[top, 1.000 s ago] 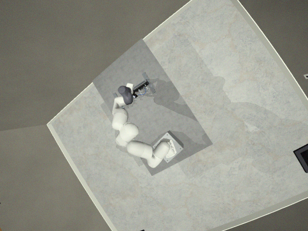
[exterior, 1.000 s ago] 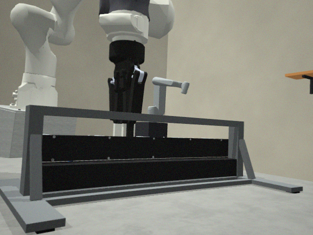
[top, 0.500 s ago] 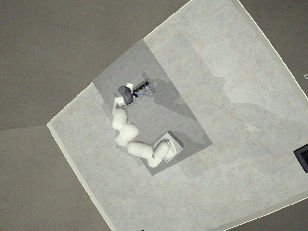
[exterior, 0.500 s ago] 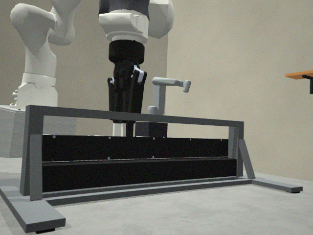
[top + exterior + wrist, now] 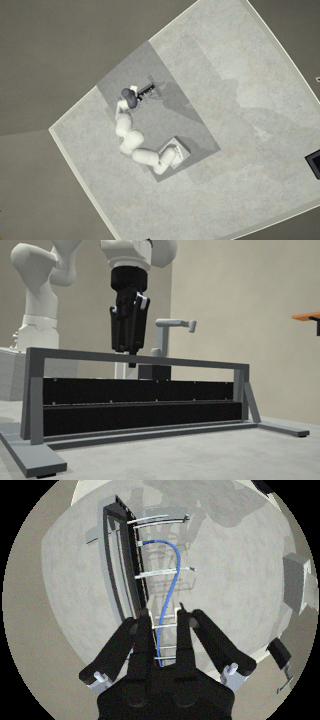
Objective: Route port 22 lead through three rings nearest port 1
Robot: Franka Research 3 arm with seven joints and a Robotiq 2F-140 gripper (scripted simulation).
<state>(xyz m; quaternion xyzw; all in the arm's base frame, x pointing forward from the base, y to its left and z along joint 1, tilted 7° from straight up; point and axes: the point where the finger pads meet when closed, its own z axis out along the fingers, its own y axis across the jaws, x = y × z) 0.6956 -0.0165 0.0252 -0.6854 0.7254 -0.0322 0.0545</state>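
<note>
The rack lies 6 cm ahead of my hand, 5 cm to the left of it and 5 cm below it.
</note>
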